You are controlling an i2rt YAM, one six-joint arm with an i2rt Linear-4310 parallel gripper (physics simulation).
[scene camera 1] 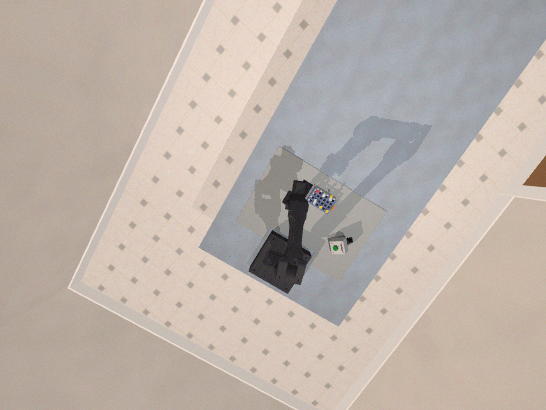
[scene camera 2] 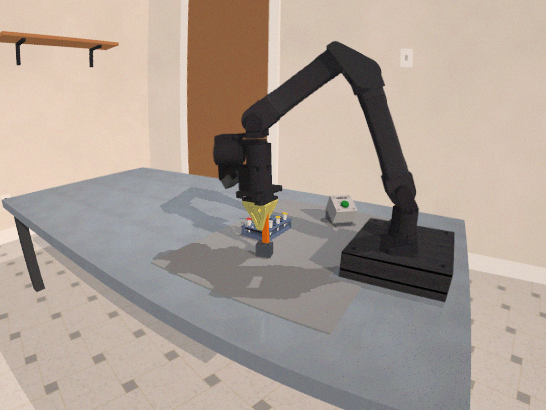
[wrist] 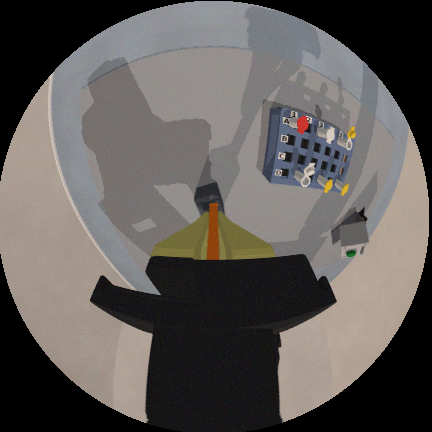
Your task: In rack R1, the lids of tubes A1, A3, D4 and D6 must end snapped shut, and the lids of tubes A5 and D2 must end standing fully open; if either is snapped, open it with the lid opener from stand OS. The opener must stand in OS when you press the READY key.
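Frame: origin at the arm's base, x ahead, y left, z up, level; centimetres.
Seen in the pictures: gripper, fingertip midpoint: (scene camera 2: 261,229) (wrist: 213,216); arm's base at its link origin: (scene camera 2: 401,237).
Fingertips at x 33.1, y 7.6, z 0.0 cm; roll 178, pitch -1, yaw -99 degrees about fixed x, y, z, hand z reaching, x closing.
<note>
Pixels of each thing's top centre, then the offset from my fingertips to it. Level surfaces: height alone.
- orange lid opener at its top centre: (wrist: 213,268) (scene camera 2: 265,210) dx -1.1, dy +0.2, dz +4.8 cm
- blue rack R1 at its top centre: (wrist: 338,160) (scene camera 2: 266,212) (scene camera 1: 323,201) dx +4.6, dy -14.2, dz -0.7 cm
- red lid at its top centre: (wrist: 302,123) dx +7.9, dy -9.5, dz -1.5 cm
- A5's yellow lid at its top centre: (wrist: 354,134) dx +7.9, dy -16.8, dz -0.7 cm
- D2's white lid at its top centre: (wrist: 311,172) dx +3.2, dy -10.3, dz -0.7 cm
- D4 at its top centre: (wrist: 328,185) dx +1.1, dy -14.1, dz -1.5 cm
- D6 at its top centre: (wrist: 344,189) dx +0.4, dy -17.9, dz -1.5 cm
- grey READY key box at its top centre: (wrist: 361,253) (scene camera 2: 342,196) (scene camera 1: 340,248) dx -13.9, dy -30.8, dz +2.1 cm
- grey mat at its surface level: dz -6.3 cm
- blue-grey table at its surface level: dz -6.6 cm
My gripper (scene camera 2: 263,222) (wrist: 213,216) is shut on the orange lid opener (scene camera 2: 265,236) (wrist: 212,238) and holds it upright. The opener's lower end meets the dark stand OS (scene camera 2: 264,250) (wrist: 207,193). The blue rack R1 (scene camera 1: 322,199) (scene camera 2: 282,230) (wrist: 273,132) stands just behind the stand. In the wrist view, tube A1 has a red lid (wrist: 301,125) and A3 a white lid (wrist: 330,135). A5's yellow lid (wrist: 351,132) is tipped up, and D2's white lid (wrist: 308,173) hangs open. D4 (wrist: 327,185) and D6 (wrist: 344,188) have yellow lids.
The grey READY key box (scene camera 1: 337,246) (scene camera 2: 340,208) (wrist: 350,239) with a green button stands right of the rack. All of it rests on a grey mat (scene camera 2: 286,304) on the blue-grey table (scene camera 2: 109,207). The arm's black base (scene camera 2: 397,260) is at the right.
</note>
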